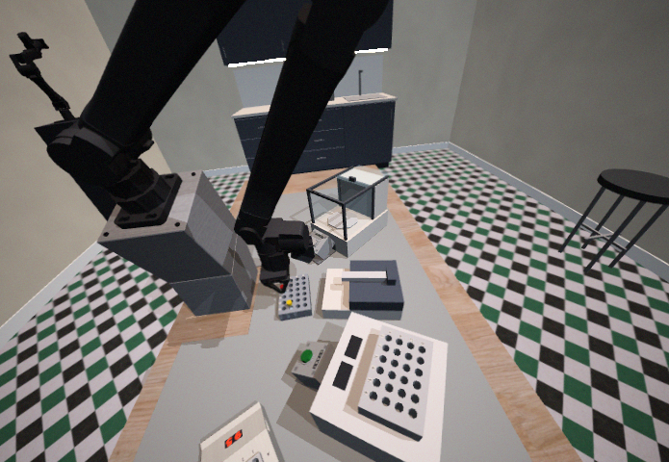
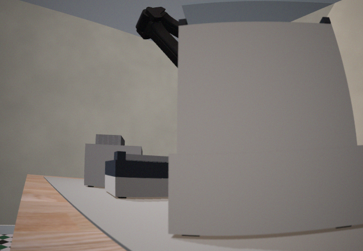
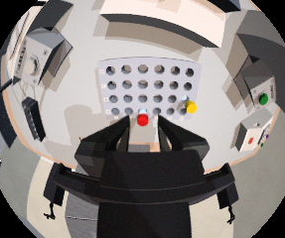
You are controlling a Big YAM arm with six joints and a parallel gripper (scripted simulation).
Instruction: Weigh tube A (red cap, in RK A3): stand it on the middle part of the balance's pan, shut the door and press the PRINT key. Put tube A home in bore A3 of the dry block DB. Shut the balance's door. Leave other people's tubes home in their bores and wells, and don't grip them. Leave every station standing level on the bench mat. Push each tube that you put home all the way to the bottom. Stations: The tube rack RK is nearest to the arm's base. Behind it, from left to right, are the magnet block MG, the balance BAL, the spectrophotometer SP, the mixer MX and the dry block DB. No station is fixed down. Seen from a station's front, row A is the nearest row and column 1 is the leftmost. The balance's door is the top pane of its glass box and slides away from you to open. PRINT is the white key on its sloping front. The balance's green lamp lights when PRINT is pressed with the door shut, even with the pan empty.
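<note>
Now: the tube rack 30 mm ahead of my hand, 10 mm to the right of it and 40 mm below it. Round my hand: yellow-capped tube 20 mm ahead, 50 mm to the right, 30 mm below; then magnet block 50 mm behind, 320 mm to the left, 40 mm below; then spectrophotometer 220 mm ahead, 30 mm to the right, 10 mm above.
</note>
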